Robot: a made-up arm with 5 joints.
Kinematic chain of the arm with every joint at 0, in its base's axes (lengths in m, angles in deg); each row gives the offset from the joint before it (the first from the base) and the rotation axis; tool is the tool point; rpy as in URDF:
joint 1: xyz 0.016 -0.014 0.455 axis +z
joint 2: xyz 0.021 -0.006 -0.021 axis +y
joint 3: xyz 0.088 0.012 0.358 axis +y
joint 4: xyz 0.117 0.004 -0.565 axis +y
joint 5: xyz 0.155 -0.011 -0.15 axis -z
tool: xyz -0.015 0.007 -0.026 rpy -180 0 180
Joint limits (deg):
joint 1: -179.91..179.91
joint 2: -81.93..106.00
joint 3: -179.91..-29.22
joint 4: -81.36..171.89
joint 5: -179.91..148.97
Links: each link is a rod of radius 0.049 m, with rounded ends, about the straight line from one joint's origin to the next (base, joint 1, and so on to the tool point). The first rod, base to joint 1, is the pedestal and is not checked.
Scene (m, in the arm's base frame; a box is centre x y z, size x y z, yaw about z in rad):
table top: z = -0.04
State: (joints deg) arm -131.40 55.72 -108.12 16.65 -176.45
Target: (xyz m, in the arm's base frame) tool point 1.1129 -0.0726 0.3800
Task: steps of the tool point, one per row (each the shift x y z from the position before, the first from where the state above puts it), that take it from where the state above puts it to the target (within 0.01 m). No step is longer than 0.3 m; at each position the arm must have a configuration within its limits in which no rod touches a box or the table.
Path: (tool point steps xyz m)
1: 0.2315 -0.1579 0.0130
2: 0.2630 -0.0953 0.0129
3: 0.2778 -0.0269 0.0127
4: 0.2751 0.0426 0.0127
5: 0.2553 0.1093 0.0124
6: 0.2196 0.1686 0.0125
7: 0.1703 0.2172 0.0124
8: 0.1108 0.2519 0.0123
9: 0.0447 0.2705 0.0120

